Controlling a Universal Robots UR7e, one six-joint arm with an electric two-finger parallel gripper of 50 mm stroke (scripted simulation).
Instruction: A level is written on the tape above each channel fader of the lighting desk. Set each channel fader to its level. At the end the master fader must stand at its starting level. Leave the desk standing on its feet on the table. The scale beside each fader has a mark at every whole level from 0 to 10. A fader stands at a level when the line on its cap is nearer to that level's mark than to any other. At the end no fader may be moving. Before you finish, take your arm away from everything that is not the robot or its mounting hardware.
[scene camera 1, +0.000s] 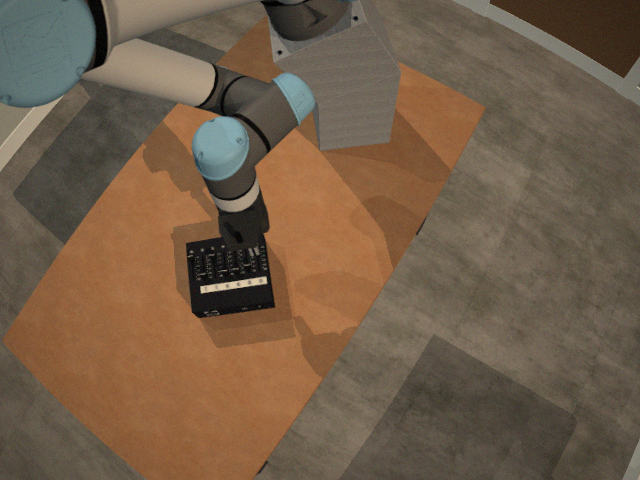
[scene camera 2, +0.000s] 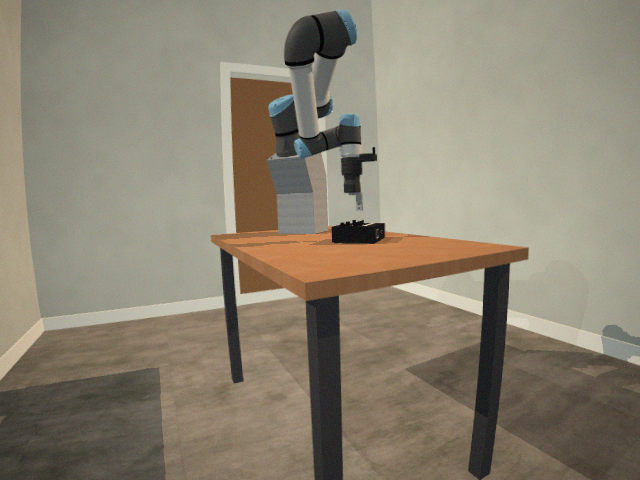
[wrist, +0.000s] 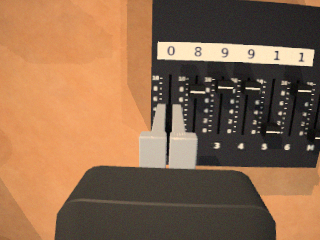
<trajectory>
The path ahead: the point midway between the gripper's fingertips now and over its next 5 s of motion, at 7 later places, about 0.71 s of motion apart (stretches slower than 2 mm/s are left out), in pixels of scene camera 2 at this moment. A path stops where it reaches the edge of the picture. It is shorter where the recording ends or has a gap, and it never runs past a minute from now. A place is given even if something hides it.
The gripper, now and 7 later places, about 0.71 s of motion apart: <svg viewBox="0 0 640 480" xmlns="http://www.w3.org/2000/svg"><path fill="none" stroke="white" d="M359 210L362 212L362 213L362 217L362 220L362 222L362 223L361 223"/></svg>
</trajectory>
